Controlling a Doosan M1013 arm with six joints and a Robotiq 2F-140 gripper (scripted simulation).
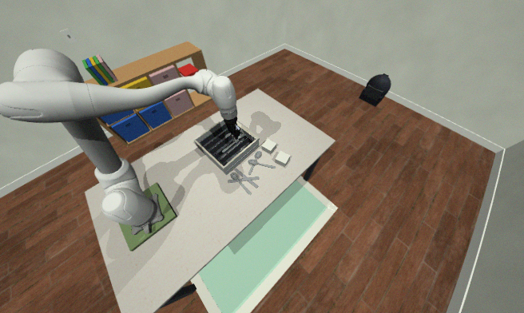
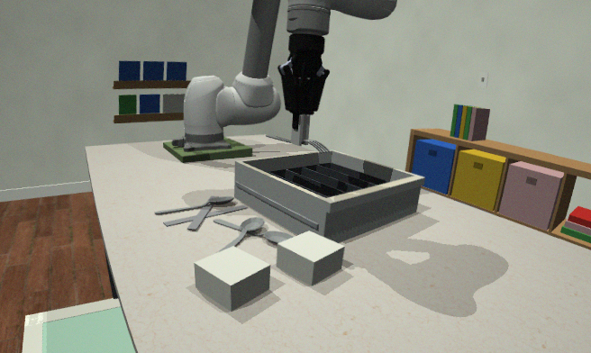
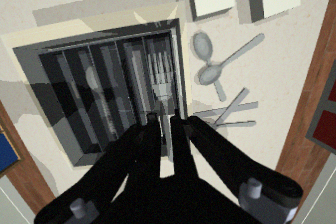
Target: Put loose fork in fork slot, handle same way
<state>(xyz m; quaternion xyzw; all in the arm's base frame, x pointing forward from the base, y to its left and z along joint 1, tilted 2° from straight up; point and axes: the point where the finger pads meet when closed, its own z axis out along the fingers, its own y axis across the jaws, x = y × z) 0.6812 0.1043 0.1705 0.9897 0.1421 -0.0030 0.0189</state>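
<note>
Now: hand 150 mm above the cutlery tray, 110 mm to the right of it and 50 mm past it.
</note>
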